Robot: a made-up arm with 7 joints. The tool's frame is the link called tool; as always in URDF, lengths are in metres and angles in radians. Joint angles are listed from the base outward. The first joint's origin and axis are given. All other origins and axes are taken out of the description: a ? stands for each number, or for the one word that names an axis. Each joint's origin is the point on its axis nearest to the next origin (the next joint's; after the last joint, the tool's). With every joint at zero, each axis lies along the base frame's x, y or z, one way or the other. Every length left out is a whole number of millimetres.
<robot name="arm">
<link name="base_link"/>
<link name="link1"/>
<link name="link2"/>
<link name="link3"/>
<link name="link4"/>
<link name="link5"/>
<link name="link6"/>
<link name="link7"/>
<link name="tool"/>
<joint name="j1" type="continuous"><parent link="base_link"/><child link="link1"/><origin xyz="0.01 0.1 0.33" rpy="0 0 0"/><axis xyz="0 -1 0"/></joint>
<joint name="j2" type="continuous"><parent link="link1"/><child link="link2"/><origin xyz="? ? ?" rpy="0 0 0"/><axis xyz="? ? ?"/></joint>
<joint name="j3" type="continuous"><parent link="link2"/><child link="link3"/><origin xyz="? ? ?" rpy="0 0 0"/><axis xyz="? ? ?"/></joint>
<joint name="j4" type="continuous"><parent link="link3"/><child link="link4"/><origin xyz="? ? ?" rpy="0 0 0"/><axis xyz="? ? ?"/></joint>
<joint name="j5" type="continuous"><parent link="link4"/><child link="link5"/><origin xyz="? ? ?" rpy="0 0 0"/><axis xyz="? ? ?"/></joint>
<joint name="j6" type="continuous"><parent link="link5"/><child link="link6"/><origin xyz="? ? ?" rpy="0 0 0"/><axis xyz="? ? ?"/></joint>
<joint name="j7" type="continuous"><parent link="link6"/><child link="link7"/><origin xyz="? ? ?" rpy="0 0 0"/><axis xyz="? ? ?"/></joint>
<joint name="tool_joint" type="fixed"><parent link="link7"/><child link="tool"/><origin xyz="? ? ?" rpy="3.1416 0 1.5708"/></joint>
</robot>
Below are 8 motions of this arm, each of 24 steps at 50 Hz.
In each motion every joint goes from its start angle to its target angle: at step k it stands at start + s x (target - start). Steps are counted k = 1, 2, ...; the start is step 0. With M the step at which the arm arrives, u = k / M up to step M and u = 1 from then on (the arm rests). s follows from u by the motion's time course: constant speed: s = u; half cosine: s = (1 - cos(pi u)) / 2; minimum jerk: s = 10 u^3 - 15 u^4 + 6 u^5.
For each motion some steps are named. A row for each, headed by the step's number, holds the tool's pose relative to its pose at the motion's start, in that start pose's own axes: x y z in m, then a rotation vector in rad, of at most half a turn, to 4 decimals.
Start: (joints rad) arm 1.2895 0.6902 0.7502 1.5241 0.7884 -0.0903 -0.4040
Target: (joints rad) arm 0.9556 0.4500 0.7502 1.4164 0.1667 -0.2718 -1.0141
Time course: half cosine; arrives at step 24
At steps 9, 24:
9: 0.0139 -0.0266 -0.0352 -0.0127 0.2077 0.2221
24: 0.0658 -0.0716 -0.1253 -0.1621 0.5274 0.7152

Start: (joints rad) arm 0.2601 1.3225 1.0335 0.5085 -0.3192 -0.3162 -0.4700
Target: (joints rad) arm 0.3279 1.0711 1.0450 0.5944 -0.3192 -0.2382 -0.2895
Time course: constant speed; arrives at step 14
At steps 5, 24:
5: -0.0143 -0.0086 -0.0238 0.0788 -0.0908 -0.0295
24: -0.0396 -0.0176 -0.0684 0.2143 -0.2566 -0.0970

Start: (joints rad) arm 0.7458 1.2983 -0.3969 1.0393 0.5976 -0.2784 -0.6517
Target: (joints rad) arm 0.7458 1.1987 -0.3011 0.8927 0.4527 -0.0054 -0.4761
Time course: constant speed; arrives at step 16
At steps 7, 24:
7: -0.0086 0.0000 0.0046 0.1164 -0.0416 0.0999
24: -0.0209 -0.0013 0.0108 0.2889 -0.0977 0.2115

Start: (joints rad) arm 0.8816 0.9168 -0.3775 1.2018 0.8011 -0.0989 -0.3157
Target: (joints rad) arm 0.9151 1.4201 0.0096 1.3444 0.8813 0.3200 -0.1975
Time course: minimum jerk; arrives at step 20
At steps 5, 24:
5: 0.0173 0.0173 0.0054 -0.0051 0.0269 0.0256
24: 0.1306 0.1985 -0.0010 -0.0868 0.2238 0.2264

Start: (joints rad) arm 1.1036 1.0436 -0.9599 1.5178 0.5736 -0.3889 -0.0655
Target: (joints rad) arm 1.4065 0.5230 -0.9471 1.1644 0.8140 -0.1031 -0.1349
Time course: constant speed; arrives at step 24
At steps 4, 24:
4: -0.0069 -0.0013 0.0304 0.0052 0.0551 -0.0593
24: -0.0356 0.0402 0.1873 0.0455 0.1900 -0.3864

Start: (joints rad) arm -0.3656 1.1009 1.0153 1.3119 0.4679 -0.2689 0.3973
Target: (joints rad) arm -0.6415 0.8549 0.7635 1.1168 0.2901 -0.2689 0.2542
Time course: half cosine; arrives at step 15
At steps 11, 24:
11: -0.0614 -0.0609 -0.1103 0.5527 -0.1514 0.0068
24: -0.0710 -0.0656 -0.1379 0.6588 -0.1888 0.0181

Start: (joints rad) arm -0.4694 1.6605 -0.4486 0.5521 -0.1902 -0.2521 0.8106
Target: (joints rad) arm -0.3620 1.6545 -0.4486 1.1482 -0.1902 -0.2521 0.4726
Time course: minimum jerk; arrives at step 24
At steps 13, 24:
13: 0.0026 0.0549 -0.0198 -0.2641 0.3037 0.1973
24: -0.0038 0.0888 -0.0406 -0.4754 0.5280 0.3172

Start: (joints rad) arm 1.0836 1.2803 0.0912 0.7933 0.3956 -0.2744 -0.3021
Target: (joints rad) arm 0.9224 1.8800 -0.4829 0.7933 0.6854 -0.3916 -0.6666
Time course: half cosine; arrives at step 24
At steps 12, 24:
12: 0.0704 0.0097 0.0112 -0.1260 0.0533 0.2732
24: 0.1477 0.0382 0.0213 -0.2512 0.1259 0.5465

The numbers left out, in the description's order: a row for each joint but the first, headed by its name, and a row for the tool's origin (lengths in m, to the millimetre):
j2: xyz -0.03 0 -0.02, axis 1 0 0
j3: xyz 0 0.01 -0.31, axis 0 0 1
j4: xyz 0.02 -0.04 0, axis 0 -1 0
j5: xyz 0.01 0 -0.2, axis 0 0 1
j6: xyz 0.01 -0.05 0, axis 0 1 0
j7: xyz 0.02 0 0.03, axis -1 0 0
tool: xyz 0 0.03 0.03

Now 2 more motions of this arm.
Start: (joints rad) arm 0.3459 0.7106 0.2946 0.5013 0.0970 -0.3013 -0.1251
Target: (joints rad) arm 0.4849 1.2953 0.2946 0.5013 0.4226 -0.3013 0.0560
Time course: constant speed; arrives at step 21
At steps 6, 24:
6: 0.0615 0.0345 0.0307 -0.0946 0.0900 -0.0123
24: 0.2188 0.1410 0.0511 -0.3664 0.2969 -0.0351

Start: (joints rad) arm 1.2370 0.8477 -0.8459 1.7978 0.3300 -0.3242 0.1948
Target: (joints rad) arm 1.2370 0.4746 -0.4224 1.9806 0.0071 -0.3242 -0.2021
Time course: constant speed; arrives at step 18
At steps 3, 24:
3: -0.0017 0.0028 0.0157 -0.0872 0.1067 0.0592
24: -0.0095 0.0221 0.0842 -0.4885 0.7356 0.2838

